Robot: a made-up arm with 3 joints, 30 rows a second.
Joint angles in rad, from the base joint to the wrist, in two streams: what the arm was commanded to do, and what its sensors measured. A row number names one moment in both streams.
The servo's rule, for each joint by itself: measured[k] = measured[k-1] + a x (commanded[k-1-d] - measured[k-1]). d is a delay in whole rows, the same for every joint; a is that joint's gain. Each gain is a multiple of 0.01, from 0.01 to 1. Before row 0 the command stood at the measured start. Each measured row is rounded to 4 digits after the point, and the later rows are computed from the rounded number. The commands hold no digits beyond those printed.
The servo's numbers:
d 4
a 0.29 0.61 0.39
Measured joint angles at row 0:
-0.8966 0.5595 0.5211
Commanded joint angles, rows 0 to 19:
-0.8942 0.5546 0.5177
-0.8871 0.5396 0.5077
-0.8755 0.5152 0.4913
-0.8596 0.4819 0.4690
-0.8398 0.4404 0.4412
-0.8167 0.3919 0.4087
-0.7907 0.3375 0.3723
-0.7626 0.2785 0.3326
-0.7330 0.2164 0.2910
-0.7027 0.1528 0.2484
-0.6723 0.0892 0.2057
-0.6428 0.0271 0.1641
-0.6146 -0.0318 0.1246
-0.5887 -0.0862 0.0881
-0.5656 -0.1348 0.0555
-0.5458 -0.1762 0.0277
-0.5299 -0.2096 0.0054
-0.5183 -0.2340 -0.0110
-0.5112 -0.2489 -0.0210
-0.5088 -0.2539 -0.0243
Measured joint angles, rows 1 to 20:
-0.8966 0.5595 0.5211
-0.8966 0.5595 0.5211
-0.8966 0.5595 0.5211
-0.8966 0.5595 0.5211
-0.8959 0.5565 0.5198
-0.8933 0.5462 0.5151
-0.8881 0.5273 0.5058
-0.8798 0.4996 0.4914
-0.8682 0.4635 0.4718
-0.8533 0.4198 0.4472
-0.8351 0.3696 0.4180
-0.8141 0.3140 0.3847
-0.7906 0.2545 0.3482
-0.7651 0.1925 0.3093
-0.7382 0.1295 0.2689
-0.7105 0.0670 0.2280
-0.6827 0.0067 0.1877
-0.6554 -0.0500 0.1489
-0.6294 -0.1017 0.1125
-0.6052 -0.1471 0.0794

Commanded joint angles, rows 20 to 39:
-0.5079 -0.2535 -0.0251
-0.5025 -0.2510 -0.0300
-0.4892 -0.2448 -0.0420
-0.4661 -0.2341 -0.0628
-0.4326 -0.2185 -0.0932
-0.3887 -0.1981 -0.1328
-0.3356 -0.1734 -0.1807
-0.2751 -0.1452 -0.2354
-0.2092 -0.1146 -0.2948
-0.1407 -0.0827 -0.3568
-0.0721 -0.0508 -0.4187
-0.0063 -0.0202 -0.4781
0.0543 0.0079 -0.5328
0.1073 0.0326 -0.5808
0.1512 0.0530 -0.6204
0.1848 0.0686 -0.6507
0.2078 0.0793 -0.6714
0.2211 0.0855 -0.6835
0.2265 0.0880 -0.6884
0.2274 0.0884 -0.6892
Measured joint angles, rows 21 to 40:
-0.5834 -0.1852 0.0505
-0.5645 -0.2150 0.0265
-0.5490 -0.2357 0.0080
-0.5373 -0.2468 -0.0046
-0.5288 -0.2509 -0.0126
-0.5212 -0.2510 -0.0194
-0.5119 -0.2472 -0.0282
-0.4986 -0.2392 -0.0417
-0.4795 -0.2266 -0.0618
-0.4532 -0.2092 -0.0895
-0.4191 -0.1874 -0.1251
-0.3773 -0.1617 -0.1681
-0.3286 -0.1330 -0.2175
-0.2741 -0.1023 -0.2718
-0.2155 -0.0709 -0.3291
-0.1548 -0.0400 -0.3872
-0.0942 -0.0108 -0.4440
-0.0358 0.0157 -0.4974
0.0184 0.0385 -0.5454
0.0667 0.0569 -0.5865

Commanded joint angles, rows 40 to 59:
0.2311 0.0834 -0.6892
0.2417 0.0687 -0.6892
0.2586 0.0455 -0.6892
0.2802 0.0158 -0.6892
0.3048 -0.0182 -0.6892
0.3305 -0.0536 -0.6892
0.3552 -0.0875 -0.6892
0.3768 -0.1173 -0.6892
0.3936 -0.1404 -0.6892
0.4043 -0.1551 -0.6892
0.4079 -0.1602 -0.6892
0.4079 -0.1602 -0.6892
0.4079 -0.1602 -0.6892
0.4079 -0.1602 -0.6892
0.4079 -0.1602 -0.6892
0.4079 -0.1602 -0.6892
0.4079 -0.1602 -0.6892
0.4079 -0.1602 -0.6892
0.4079 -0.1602 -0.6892
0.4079 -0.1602 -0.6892
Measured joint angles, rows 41 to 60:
0.1076 0.0706 -0.6196
0.1405 0.0797 -0.6445
0.1654 0.0848 -0.6616
0.1834 0.0870 -0.6724
0.1972 0.0848 -0.6790
0.2101 0.0750 -0.6830
0.2242 0.0570 -0.6854
0.2404 0.0319 -0.6869
0.2591 0.0013 -0.6878
0.2798 -0.0322 -0.6883
0.3017 -0.0659 -0.6887
0.3235 -0.0973 -0.6889
0.3438 -0.1236 -0.6890
0.3613 -0.1428 -0.6891
0.3748 -0.1534 -0.6891
0.3844 -0.1575 -0.6891
0.3912 -0.1591 -0.6891
0.3960 -0.1598 -0.6891
0.3995 -0.1600 -0.6891
0.4019 -0.1601 -0.6891

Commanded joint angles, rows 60 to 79:
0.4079 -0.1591 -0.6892
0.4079 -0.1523 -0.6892
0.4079 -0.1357 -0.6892
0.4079 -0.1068 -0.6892
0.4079 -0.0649 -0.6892
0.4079 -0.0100 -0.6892
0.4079 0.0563 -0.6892
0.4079 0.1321 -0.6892
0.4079 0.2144 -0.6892
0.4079 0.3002 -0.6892
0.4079 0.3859 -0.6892
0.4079 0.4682 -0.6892
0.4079 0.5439 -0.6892
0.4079 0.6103 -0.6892
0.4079 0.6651 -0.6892
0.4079 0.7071 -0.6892
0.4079 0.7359 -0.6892
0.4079 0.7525 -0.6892
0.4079 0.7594 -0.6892
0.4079 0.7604 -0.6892
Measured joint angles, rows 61 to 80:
0.4036 -0.1602 -0.6891
0.4048 -0.1602 -0.6891
0.4057 -0.1602 -0.6891
0.4063 -0.1602 -0.6891
0.4068 -0.1595 -0.6891
0.4071 -0.1551 -0.6891
0.4073 -0.1433 -0.6891
0.4075 -0.1210 -0.6891
0.4076 -0.0868 -0.6891
0.4077 -0.0400 -0.6891
0.4078 0.0187 -0.6891
0.4078 0.0879 -0.6891
0.4078 0.1651 -0.6891
0.4078 0.2475 -0.6891
0.4078 0.3319 -0.6891
0.4078 0.4150 -0.6891
0.4078 0.4936 -0.6891
0.4078 0.5648 -0.6891
0.4078 0.6260 -0.6891
0.4078 0.6755 -0.6891

